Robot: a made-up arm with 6 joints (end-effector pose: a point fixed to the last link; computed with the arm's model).
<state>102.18 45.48 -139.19 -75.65 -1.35 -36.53</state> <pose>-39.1 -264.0 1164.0 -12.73 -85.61 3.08</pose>
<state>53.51 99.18 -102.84 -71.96 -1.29 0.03</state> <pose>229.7 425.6 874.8 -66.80 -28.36 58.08</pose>
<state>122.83 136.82 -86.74 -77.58 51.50 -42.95</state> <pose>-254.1 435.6 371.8 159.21 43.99 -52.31</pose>
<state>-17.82 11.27 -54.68 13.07 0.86 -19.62</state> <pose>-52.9 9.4 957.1 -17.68 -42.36 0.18</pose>
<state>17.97 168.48 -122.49 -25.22 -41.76 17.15</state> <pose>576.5 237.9 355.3 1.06 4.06 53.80</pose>
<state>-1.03 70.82 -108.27 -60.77 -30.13 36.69</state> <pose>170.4 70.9 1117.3 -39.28 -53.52 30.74</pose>
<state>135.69 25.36 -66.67 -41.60 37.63 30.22</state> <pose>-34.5 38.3 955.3 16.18 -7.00 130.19</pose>
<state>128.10 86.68 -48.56 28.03 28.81 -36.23</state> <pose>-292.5 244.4 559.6 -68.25 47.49 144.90</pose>
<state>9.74 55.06 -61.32 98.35 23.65 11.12</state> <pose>246.9 80.7 852.7 111.87 5.58 50.42</pose>
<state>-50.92 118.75 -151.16 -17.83 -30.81 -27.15</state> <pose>295.0 -313.2 1045.3 -71.80 -31.51 -42.57</pose>
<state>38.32 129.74 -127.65 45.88 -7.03 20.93</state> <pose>492.6 360.6 735.3 73.18 3.41 51.42</pose>
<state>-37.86 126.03 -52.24 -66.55 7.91 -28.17</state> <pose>301.7 -214.8 320.5 -42.46 92.38 38.00</pose>
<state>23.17 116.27 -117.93 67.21 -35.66 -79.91</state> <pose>504.3 147.4 853.0 -6.11 -15.76 7.62</pose>
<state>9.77 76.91 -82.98 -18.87 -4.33 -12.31</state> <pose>346.5 83.4 934.7 -29.21 -11.18 25.64</pose>
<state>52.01 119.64 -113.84 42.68 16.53 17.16</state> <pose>338.2 473.0 709.9 58.38 38.67 66.85</pose>
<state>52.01 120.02 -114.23 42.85 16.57 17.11</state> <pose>339.0 474.2 708.6 58.49 38.74 66.87</pose>
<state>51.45 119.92 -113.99 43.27 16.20 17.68</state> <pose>344.0 470.0 708.2 59.70 38.45 65.99</pose>
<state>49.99 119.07 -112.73 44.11 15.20 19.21</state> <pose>355.3 456.9 708.9 62.62 37.60 63.66</pose>
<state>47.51 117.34 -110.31 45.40 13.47 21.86</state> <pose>372.7 432.9 711.0 67.44 35.91 59.69</pose>
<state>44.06 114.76 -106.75 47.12 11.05 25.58</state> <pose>393.8 397.7 713.8 73.98 33.15 54.16</pose>
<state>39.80 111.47 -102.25 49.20 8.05 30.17</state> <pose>415.1 352.3 716.6 81.76 29.11 47.38</pose>
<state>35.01 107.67 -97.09 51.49 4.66 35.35</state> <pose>432.4 299.5 718.6 90.15 23.71 39.85</pose>
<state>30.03 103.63 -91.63 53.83 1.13 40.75</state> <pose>443.0 243.7 719.3 98.39 17.18 32.18</pose>
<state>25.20 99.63 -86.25 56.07 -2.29 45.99</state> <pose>446.0 189.8 718.7 105.87 9.94 24.98</pose>
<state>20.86 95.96 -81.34 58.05 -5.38 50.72</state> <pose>442.8 142.2 716.9 112.10 2.67 18.75</pose>
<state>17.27 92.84 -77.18 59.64 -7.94 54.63</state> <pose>435.8 103.9 714.5 116.83 -3.88 13.80</pose>
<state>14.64 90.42 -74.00 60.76 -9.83 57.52</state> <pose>427.9 76.6 712.3 120.04 -9.00 10.34</pose>
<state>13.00 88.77 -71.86 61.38 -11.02 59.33</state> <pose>421.3 59.9 710.8 121.87 -12.31 8.26</pose>
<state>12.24 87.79 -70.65 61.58 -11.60 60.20</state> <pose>417.0 52.0 710.3 122.62 -13.90 7.34</pose>
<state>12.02 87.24 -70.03 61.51 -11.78 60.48</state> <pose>414.4 49.5 710.5 122.75 -14.35 7.13</pose>
